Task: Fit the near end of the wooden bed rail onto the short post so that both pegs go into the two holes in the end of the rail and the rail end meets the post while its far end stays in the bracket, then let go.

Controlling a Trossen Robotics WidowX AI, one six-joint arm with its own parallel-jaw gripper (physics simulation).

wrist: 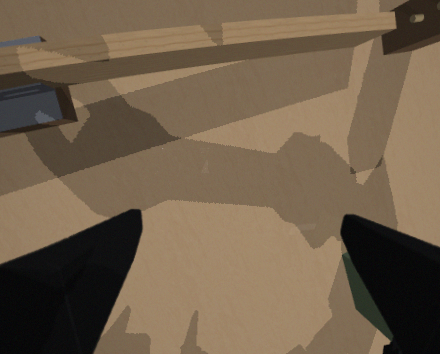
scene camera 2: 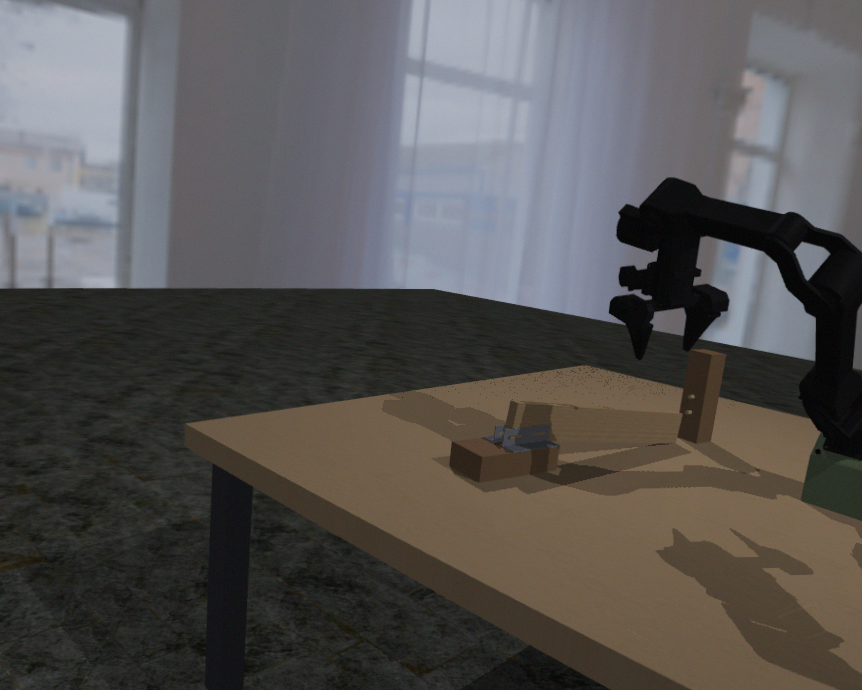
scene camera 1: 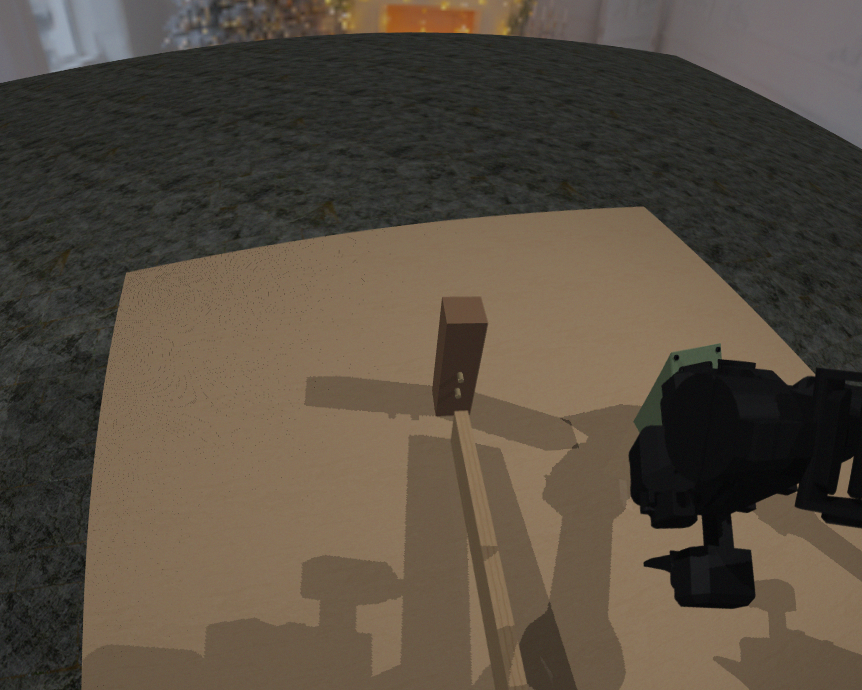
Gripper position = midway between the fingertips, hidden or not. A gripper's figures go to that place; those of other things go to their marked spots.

Scene:
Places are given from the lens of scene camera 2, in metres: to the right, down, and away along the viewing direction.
my gripper (scene camera 2: 662, 354): 0.36, 0.01, 1.09
short wooden post (scene camera 2: 704, 372): 0.53, 0.05, 1.35
metal bracket (scene camera 2: 526, 443): 0.15, 0.16, 1.11
The marked spots on the short wooden post and the metal bracket are 0.46 m apart.

